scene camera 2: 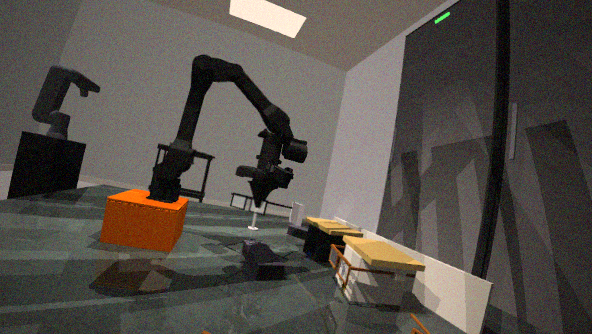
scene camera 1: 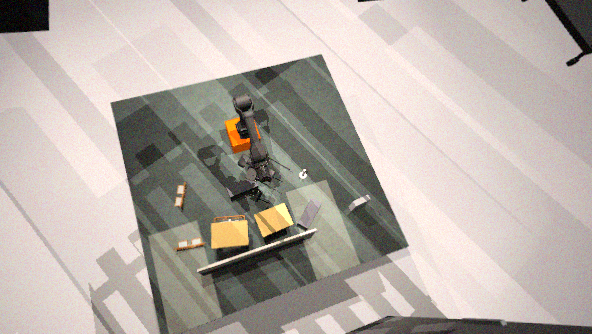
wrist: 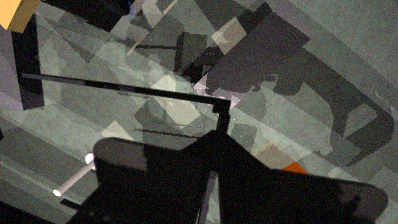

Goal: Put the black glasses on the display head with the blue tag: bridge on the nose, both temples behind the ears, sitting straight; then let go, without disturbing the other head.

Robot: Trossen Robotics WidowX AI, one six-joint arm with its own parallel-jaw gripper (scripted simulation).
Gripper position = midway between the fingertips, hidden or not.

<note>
I see my gripper [scene camera 2: 257,208] and a dark case [scene camera 2: 264,264].
My gripper is seen too in the wrist view [wrist: 217,136].
</note>
